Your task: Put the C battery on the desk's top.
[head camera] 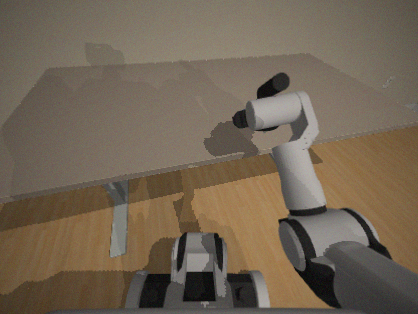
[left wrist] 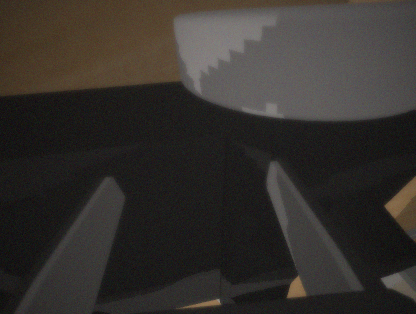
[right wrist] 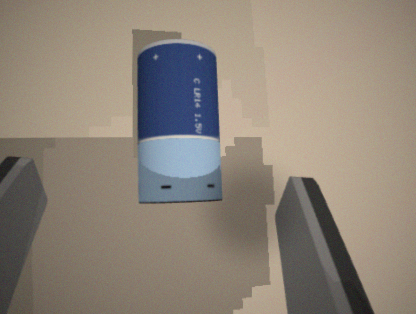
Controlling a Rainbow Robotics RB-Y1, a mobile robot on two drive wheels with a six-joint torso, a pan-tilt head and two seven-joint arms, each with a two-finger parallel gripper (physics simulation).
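Places are measured from the robot's base along level axes (x back, y up, z left), in metres.
Where they show: left gripper, fingertip midpoint: [left wrist: 193, 180]; right gripper, fingertip midpoint: [right wrist: 161, 188].
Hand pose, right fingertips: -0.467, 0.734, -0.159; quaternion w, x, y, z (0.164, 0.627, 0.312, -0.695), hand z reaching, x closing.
Note:
After its pixels a point has its place, as x, y, z.
The C battery [right wrist: 179, 120] @(-0.487, 0.747, -0.158), dark blue with a light blue end, shows in the right wrist view against the desk's top [right wrist: 340, 100] @(-0.522, 0.721, -0.225) [head camera: 100, 130] @(-0.396, 0.721, 0.338). It lies between and a little beyond the open fingertips of my right gripper [right wrist: 161, 197] @(-0.467, 0.734, -0.159), with a gap to each finger. The right gripper [head camera: 235, 119] is over the desk in the head view, where the battery does not show. My left gripper [left wrist: 193, 180] @(0.100, 0.196, 0.214) is open and holds nothing in the left wrist view.
The desk's near edge runs across the head view, with a grey desk leg [head camera: 119, 220] below it on the wooden floor [head camera: 240, 215] @(-0.423, 0.000, -0.260). A wall [head camera: 210, 30] @(-1.094, 0.857, -0.029) stands behind the desk. A rounded grey-white part [left wrist: 300, 65] and a black surface lie beyond the left fingers.

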